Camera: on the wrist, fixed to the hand. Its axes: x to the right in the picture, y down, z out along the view.
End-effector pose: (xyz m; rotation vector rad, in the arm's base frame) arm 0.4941 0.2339 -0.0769 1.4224 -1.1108 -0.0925
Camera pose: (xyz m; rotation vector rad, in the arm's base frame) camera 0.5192 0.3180 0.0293 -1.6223 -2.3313 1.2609
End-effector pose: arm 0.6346 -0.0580 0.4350 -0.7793 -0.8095 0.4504
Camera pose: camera 0.7184 -0.0337 0.3284 1.1161 -0.3523 -2.2395
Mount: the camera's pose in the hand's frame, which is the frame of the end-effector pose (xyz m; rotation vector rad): 0.0171 0.0912 -0.1018 -0.3306 -0.6955 2.9762
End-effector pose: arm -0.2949 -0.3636 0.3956 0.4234 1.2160 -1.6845
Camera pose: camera -0.2503 -0.2862 0.2907 0.5980 -0.3999 0.9883
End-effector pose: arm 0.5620 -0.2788 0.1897 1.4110 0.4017 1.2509
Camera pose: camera 0.4466 -0.2402 0.2542 -0.6220 1.9342 -1.1475
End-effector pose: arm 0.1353 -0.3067 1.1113 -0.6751 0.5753 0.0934
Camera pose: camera 0.0776 -0.2996 0.9864 0.5337 0.3624 3.0450
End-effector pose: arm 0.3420 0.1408 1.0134 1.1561 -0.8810 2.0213
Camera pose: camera 0.2162 0.1734 0.9678 0.3700 1.2879 -0.4357
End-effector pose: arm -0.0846 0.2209 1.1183 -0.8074 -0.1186 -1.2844
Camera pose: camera -0.0341 0.1518 1.0103 -0.6518 0.5976 1.8051
